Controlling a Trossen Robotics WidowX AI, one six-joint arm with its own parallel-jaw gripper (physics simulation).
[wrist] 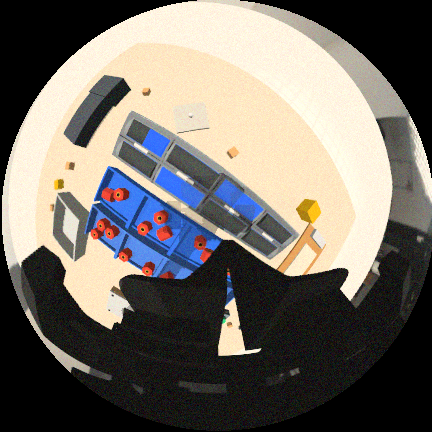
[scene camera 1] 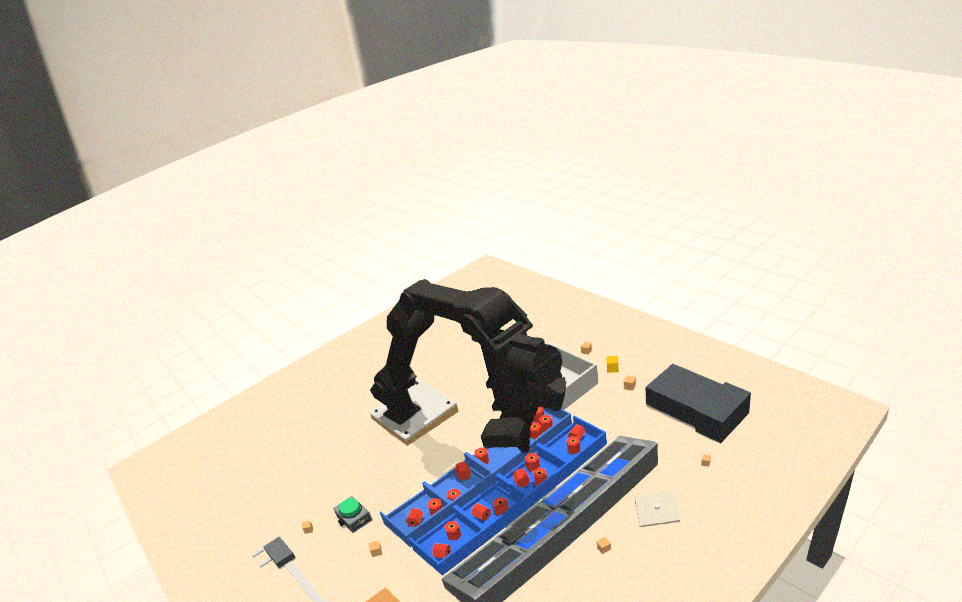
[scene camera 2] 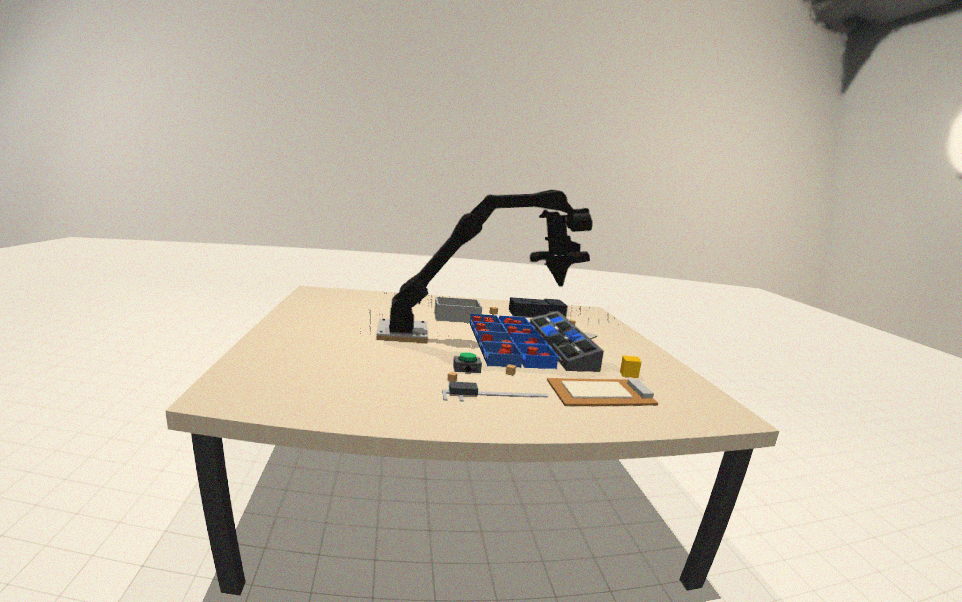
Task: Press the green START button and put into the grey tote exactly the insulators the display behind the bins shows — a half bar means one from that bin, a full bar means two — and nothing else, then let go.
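Places are measured from the arm's base along level axes (x ahead, y left, z up), in metres.
Pixels of known places: gripper, between the fingertips: (wrist: 226, 244) (scene camera 1: 525, 451) (scene camera 2: 560, 286); arm's base, origin of its link: (wrist: 131, 314) (scene camera 1: 402, 411) (scene camera 2: 400, 329).
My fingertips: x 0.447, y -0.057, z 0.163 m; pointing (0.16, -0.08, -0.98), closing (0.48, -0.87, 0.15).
For each thing: its top centre in the pictures, then the offset to it from my fingertips. "*": a spot on its surface instead.
- green START button, centre of its top: (scene camera 1: 348, 504) (scene camera 2: 468, 353) dy -0.206, dx -0.298, dz -0.145 m
- grey tote, centre of its top: (scene camera 1: 552, 367) (scene camera 2: 458, 301) (wrist: 62, 228) dy +0.333, dx -0.233, dz -0.132 m
- black box, centre of its top: (scene camera 1: 697, 389) (wrist: 86, 104) (scene camera 2: 538, 300) dy +0.421, dx +0.085, dz -0.130 m
- caliper, centre of its top: (scene camera 1: 288, 574) (scene camera 2: 497, 388) dy -0.385, dx -0.265, dz -0.166 m
- orange clipboard, a spot on its surface: (scene camera 2: 642, 401) * dy -0.446, dx +0.070, dz -0.179 m
- yellow cube, centre of its top: (scene camera 2: 632, 358) (wrist: 314, 211) dy -0.242, dx +0.139, dz -0.140 m
My gripper (scene camera 1: 524, 447) (scene camera 2: 561, 283) (wrist: 226, 244) is shut and empty, high above the gap between bins and display. The green START button (scene camera 1: 349, 506) (scene camera 2: 467, 357) stands beside the near end of the blue bins (scene camera 1: 595, 443) (scene camera 2: 503, 359) (wrist: 133, 189). Red insulators (scene camera 1: 481, 511) (wrist: 160, 217) lie in the bins, some hidden by the gripper. The display (scene camera 1: 496, 578) (scene camera 2: 585, 362) (wrist: 172, 141) has two rows of panels. In the wrist view, the far row shows a half bar at left and a full bar third; the near row shows a full bar second. The grey tote (scene camera 1: 583, 386) (scene camera 2: 458, 310) (wrist: 60, 215) shows no insulator in its visible inside.
A black box (scene camera 1: 695, 401) (scene camera 2: 537, 306) (wrist: 97, 112) stands past the display's far end. A caliper (scene camera 1: 278, 551) (scene camera 2: 463, 389) lies near the button. An orange clipboard (scene camera 2: 642, 401) and a yellow cube (scene camera 2: 630, 366) (wrist: 308, 211) are near the display's other end. Small wooden cubes are scattered around.
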